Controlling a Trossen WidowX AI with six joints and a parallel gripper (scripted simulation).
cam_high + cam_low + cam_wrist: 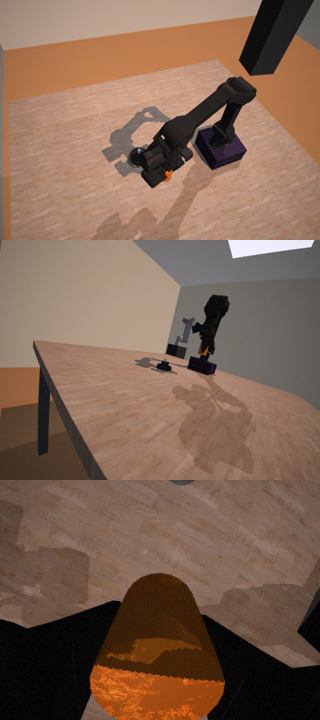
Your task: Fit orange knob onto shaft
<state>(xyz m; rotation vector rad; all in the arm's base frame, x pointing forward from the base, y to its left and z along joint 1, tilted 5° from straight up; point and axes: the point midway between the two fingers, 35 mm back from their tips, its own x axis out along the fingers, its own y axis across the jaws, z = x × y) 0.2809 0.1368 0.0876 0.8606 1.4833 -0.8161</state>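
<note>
Right now the round pedestal is 7 cm ahead of my gripper tip, 18 cm to the right of it and 11 cm below it. The rest, counted from my gripper tip: orange knob: 3 cm above.
</note>
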